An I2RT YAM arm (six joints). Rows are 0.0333 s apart.
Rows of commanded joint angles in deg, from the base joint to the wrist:
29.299, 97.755, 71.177, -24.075, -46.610, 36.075
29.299, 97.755, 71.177, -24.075, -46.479, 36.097
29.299, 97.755, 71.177, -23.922, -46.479, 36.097
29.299, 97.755, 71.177, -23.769, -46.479, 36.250
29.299, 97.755, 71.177, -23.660, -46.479, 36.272
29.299, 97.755, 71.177, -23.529, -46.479, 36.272
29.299, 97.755, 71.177, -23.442, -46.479, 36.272
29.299, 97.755, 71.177, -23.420, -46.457, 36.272
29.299, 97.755, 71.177, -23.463, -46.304, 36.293
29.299, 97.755, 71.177, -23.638, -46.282, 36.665
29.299, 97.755, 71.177, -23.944, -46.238, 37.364
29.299, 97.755, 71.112, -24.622, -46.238, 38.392
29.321, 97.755, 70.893, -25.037, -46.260, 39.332
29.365, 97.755, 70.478, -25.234, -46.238, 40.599
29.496, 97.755, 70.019, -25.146, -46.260, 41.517
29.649, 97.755, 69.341, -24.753, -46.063, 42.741
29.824, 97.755, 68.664, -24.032, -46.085, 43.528
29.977, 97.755, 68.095, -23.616, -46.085, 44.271
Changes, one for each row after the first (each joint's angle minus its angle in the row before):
0.000, 0.000, 0.000, 0.000, 0.131, 0.022
0.000, 0.000, 0.000, 0.153, 0.000, 0.000
0.000, 0.000, 0.000, 0.153, 0.000, 0.153
0.000, 0.000, 0.000, 0.109, 0.000, 0.022
0.000, 0.000, 0.000, 0.131, 0.000, 0.000
0.000, 0.000, 0.000, 0.087, 0.000, 0.000
0.000, 0.000, 0.000, 0.022, 0.022, 0.000
0.000, 0.000, 0.000, -0.043, 0.153, 0.021
0.000, 0.000, 0.000, -0.175, 0.022, 0.372
0.000, 0.000, 0.000, -0.306, 0.044, 0.699
0.000, 0.000, -0.065, -0.678, 0.000, 1.028
0.022, 0.000, -0.219, -0.415, -0.022, 0.940
0.044, 0.000, -0.415, -0.197, 0.022, 1.267
0.131, 0.000, -0.459, 0.088, -0.022, 0.918
0.153, 0.000, -0.678, 0.393, 0.197, 1.224
0.175, 0.000, -0.677, 0.721, -0.022, 0.787
0.153, 0.000, -0.569, 0.416, 0.000, 0.743

